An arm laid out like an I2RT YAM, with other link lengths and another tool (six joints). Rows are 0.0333 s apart.
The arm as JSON. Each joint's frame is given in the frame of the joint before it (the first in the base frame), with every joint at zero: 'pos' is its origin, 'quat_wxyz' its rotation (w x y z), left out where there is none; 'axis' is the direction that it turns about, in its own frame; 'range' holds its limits. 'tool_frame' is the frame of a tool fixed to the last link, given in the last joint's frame.
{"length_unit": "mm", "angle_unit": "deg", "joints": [
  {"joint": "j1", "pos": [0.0, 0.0, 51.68], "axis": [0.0, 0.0, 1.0], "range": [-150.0, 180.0]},
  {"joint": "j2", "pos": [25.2, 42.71, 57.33], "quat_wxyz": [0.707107, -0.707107, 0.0, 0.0], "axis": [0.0, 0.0, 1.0], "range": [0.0, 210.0]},
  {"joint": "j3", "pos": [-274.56, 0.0, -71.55], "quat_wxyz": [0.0, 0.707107, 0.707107, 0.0], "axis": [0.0, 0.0, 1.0], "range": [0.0, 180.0]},
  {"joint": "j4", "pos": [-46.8, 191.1, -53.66], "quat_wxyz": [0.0, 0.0, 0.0, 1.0], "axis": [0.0, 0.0, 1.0], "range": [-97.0, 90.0]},
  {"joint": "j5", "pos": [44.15, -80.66, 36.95], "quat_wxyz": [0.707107, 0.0, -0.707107, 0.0], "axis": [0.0, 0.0, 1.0], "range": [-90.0, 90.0]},
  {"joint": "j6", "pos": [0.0, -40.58, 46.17], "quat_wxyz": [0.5, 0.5, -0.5, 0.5], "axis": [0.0, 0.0, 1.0], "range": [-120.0, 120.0]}
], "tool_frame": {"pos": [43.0, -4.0, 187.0], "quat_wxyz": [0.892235, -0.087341, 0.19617, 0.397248]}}
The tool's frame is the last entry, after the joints.
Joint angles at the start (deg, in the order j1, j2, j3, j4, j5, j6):
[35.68 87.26 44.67 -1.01 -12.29 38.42]
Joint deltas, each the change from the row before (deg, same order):
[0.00 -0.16 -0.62 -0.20 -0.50 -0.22]
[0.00 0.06 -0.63 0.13 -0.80 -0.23]
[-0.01 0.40 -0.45 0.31 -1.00 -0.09]
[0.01 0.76 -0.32 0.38 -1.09 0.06]
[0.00 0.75 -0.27 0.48 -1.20 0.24]
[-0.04 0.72 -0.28 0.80 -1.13 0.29]
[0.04 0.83 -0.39 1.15 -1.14 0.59]
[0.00 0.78 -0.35 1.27 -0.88 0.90]
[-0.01 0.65 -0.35 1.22 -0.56 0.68]
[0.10 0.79 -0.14 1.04 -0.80 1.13]
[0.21 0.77 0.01 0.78 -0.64 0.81]
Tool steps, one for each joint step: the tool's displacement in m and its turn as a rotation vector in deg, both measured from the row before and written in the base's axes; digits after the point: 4 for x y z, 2 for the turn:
[-0.0049 -0.0013 -0.0032 -0.20 0.61 0.51]
[-0.0049 0.0000 -0.0032 0.03 0.65 0.73]
[-0.0044 0.0013 -0.0032 0.22 0.80 0.76]
[-0.0043 0.0021 -0.0041 0.25 1.06 0.73]
[-0.0041 0.0027 -0.0031 0.48 1.09 0.66]
[-0.0027 0.0031 -0.0020 0.66 0.82 0.53]
[-0.0027 0.0039 -0.0020 0.84 0.92 0.41]
[-0.0012 0.0037 -0.0013 0.90 0.84 -0.02]
[-0.0002 0.0027 -0.0012 0.68 0.51 -0.09]
[-0.0014 0.0041 -0.0008 0.89 1.00 -0.11]
[-0.0015 0.0039 -0.0009 0.63 0.80 0.11]

